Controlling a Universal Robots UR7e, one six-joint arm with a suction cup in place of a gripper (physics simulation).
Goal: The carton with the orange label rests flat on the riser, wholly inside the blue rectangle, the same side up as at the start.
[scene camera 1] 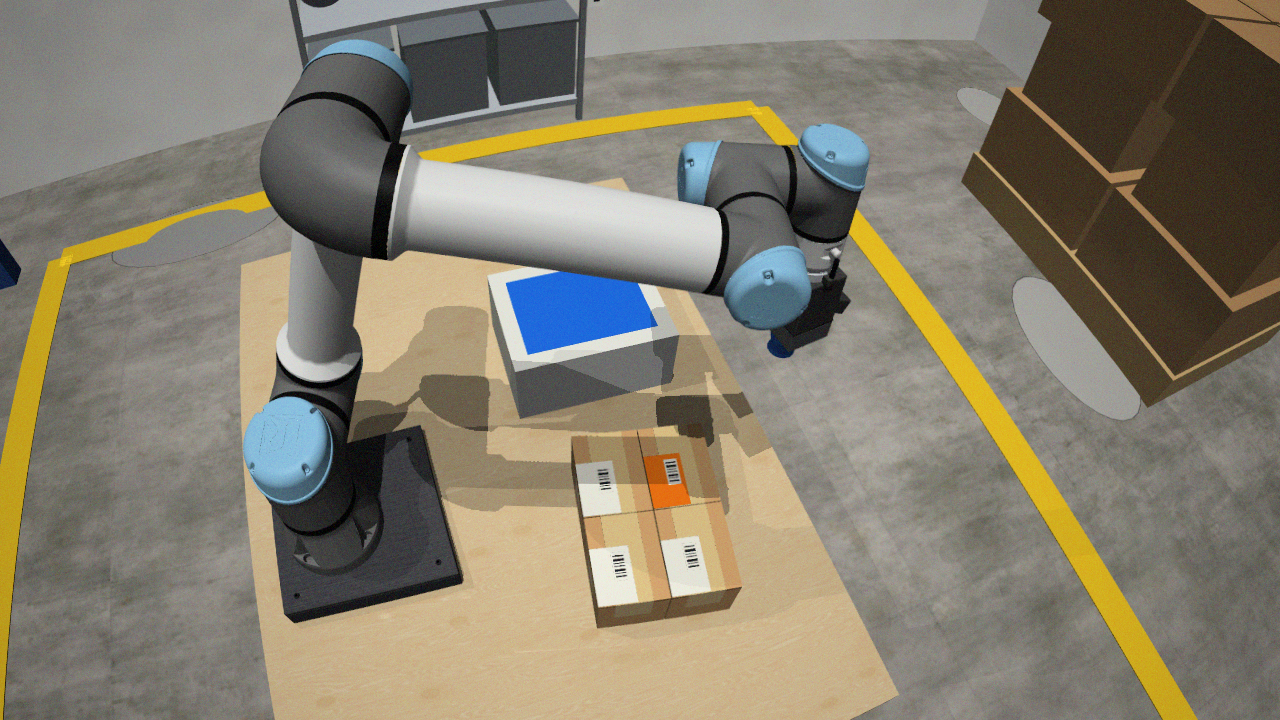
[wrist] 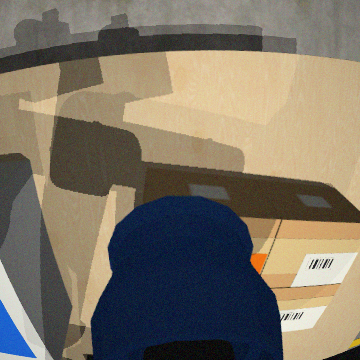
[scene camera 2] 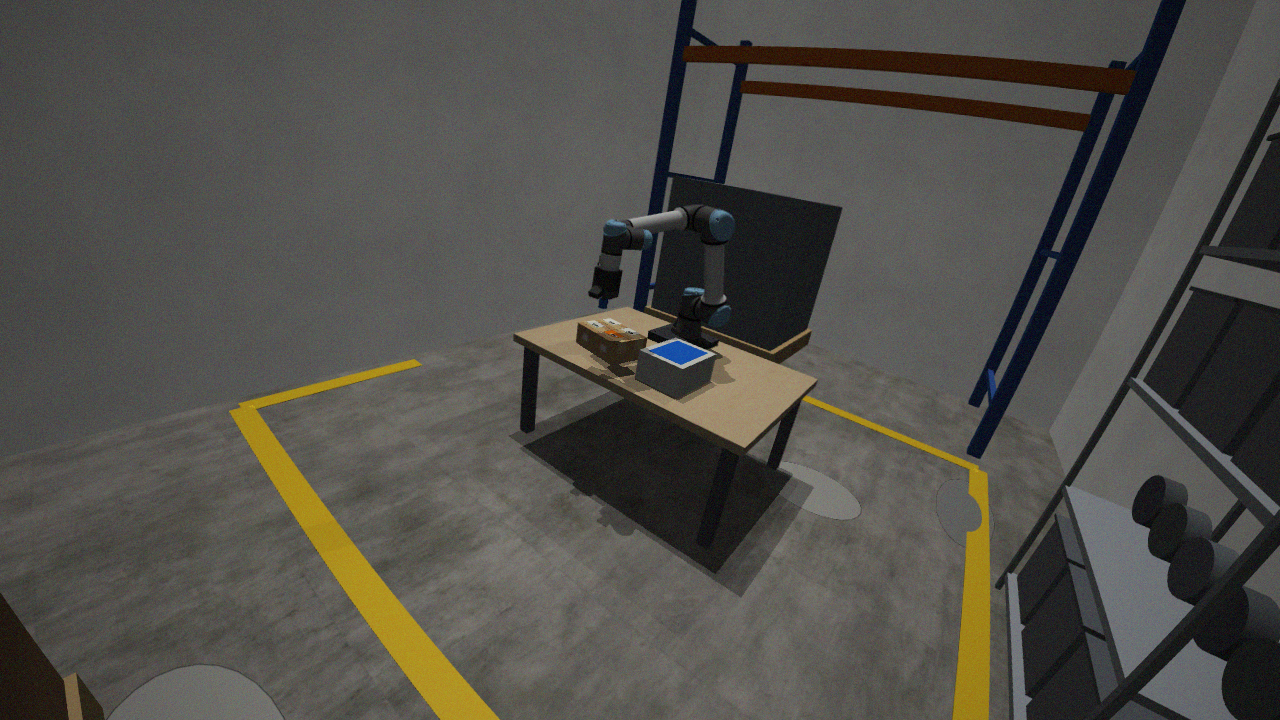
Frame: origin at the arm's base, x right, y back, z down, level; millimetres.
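Seen in the pictures: end effector, tool point: [scene camera 1: 780, 347] [wrist: 180, 259] [scene camera 2: 602, 307]; arm's base, origin of the base link: [scene camera 1: 333, 527] [scene camera 2: 685, 332].
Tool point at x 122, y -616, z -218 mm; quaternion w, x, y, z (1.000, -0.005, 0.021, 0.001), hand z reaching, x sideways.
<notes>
Pixels of each thing's top centre, then the offset from my tool point to it. Level surfaces: height alone.
- carton with the orange label, middle of its top: [wrist: 206, 255] [scene camera 1: 678, 464] [scene camera 2: 613, 336] dx +16, dy +140, dz +161 mm
- grey riser, middle of its top: [scene camera 1: 579, 303] [scene camera 2: 679, 351] dx -281, dy +145, dz +132 mm
- blue rectangle, middle of its top: [scene camera 1: 579, 303] [scene camera 2: 679, 351] dx -281, dy +145, dz +132 mm
- wooden table, its level: dz +252 mm
The carton with the orange label [scene camera 1: 670, 480] [scene camera 2: 612, 332] [wrist: 259, 262] lies flat, label up, at the back right of a two-by-two block in scene camera 1's view. Three white-labelled cartons [scene camera 1: 617, 573] [wrist: 325, 267] stand against it in the block. The grey riser [scene camera 1: 581, 385] [scene camera 2: 659, 376] [wrist: 55, 300] stands apart from the block. The blue rectangle [scene camera 1: 581, 308] [scene camera 2: 677, 351] [wrist: 12, 335] on its top bears no carton. My suction cup [scene camera 1: 780, 347] [scene camera 2: 603, 304] [wrist: 185, 270] is open, with nothing on it. It hangs high above table level and hides part of the orange-labelled carton in the wrist view.
The wooden table [scene camera 1: 501, 662] [scene camera 2: 769, 394] carries the cartons, the riser and my arm's dark base plate [scene camera 1: 420, 537]. Large stacked boxes [scene camera 1: 1163, 205] stand on the floor at the right. A shelf unit [scene camera 1: 580, 71] stands behind. A tall blue rack post [scene camera 2: 1056, 277] stands beyond the table.
</notes>
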